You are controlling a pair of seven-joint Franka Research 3 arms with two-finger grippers.
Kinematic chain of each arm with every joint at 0, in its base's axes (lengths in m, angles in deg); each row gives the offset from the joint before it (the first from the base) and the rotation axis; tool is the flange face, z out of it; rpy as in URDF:
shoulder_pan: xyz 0 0 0.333 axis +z
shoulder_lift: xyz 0 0 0 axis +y
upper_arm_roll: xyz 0 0 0.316 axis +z
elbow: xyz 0.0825 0 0 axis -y
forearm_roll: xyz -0.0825 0 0.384 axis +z
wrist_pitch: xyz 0 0 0 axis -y
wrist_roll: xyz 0.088 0 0 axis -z
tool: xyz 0 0 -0.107 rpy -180 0 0
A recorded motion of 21 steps. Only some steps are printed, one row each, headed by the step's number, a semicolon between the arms.
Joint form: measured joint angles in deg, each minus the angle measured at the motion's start. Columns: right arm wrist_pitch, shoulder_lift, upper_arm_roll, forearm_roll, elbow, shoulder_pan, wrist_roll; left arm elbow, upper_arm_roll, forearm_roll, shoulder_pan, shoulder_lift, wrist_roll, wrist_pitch.
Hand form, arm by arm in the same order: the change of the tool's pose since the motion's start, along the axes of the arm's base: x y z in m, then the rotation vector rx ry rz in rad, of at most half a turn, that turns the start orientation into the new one. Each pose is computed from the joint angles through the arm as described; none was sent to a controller.
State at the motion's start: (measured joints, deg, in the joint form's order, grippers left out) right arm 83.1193 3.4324 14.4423 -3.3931 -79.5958 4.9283 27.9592; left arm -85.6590 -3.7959 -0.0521 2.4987 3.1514 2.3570 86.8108
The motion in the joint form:
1: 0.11 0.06 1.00 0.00 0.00 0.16 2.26; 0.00 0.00 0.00 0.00 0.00 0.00 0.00
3: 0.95 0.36 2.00 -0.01 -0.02 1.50 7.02; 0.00 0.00 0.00 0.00 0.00 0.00 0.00
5: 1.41 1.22 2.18 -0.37 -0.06 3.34 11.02; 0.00 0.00 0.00 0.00 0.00 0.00 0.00
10: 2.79 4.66 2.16 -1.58 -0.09 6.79 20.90; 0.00 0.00 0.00 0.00 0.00 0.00 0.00
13: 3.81 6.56 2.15 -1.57 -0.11 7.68 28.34; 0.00 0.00 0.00 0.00 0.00 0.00 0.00
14: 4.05 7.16 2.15 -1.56 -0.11 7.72 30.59; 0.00 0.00 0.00 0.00 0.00 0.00 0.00
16: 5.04 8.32 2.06 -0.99 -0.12 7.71 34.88; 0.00 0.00 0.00 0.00 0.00 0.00 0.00
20: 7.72 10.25 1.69 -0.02 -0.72 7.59 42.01; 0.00 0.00 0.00 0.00 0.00 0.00 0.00
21: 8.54 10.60 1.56 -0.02 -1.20 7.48 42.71; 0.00 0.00 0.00 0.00 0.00 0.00 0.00
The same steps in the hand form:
1: -0.0031 0.0105 -0.0003 0.0023 -0.0022 -0.0191; 0.0000 0.0000 0.0000 0.0000 0.0000 0.0000
3: -0.0078 0.0324 -0.0018 0.0100 -0.0132 -0.0607; 0.0000 0.0000 0.0000 0.0000 0.0000 0.0000
5: -0.0095 0.0511 -0.0096 0.0070 -0.0101 -0.0956; 0.0000 0.0000 0.0000 0.0000 0.0000 0.0000
10: -0.0024 0.0849 -0.0413 -0.0116 0.0097 -0.2084; 0.0000 0.0000 0.0000 0.0000 0.0000 0.0000
13: 0.0043 0.0961 -0.0591 -0.0120 0.0206 -0.3219; 0.0000 0.0000 0.0000 0.0000 0.0000 0.0000
14: 0.0073 0.0974 -0.0649 -0.0133 0.0252 -0.3602; 0.0000 0.0000 0.0000 0.0000 0.0000 0.0000
16: 0.0141 0.0996 -0.0755 -0.0035 0.0336 -0.4361; 0.0000 0.0000 0.0000 0.0000 0.0000 0.0000
20: 0.0276 0.1013 -0.0970 0.0160 0.0433 -0.5682; 0.0000 0.0000 0.0000 0.0000 0.0000 0.0000
21: 0.0309 0.1002 -0.1035 0.0167 0.0437 -0.5841; 0.0000 0.0000 0.0000 0.0000 0.0000 0.0000

